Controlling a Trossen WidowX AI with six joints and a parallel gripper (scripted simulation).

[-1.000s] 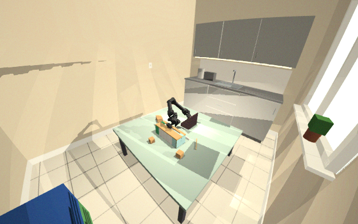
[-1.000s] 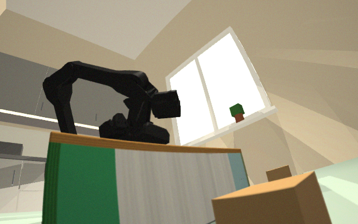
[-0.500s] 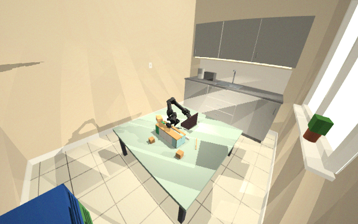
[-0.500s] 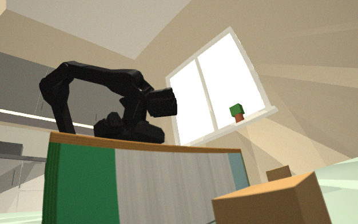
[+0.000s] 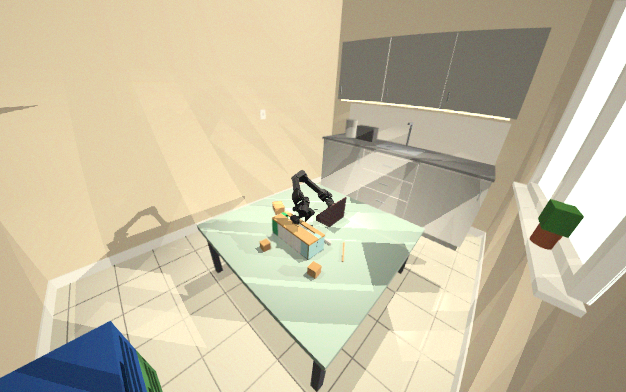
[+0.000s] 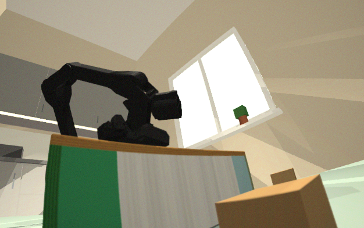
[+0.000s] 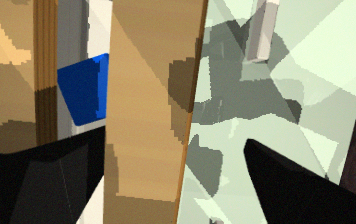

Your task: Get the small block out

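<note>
Right now the box is 4 cm ahead of my gripper tip, 3 cm to the left of it and 3 cm below it. The rest, counted from my gripper tip: thin stick (34 cm to the left, 8 cm below, 4 cm behind); then small blue block (5 cm ahead, 3 cm to the right).
</note>
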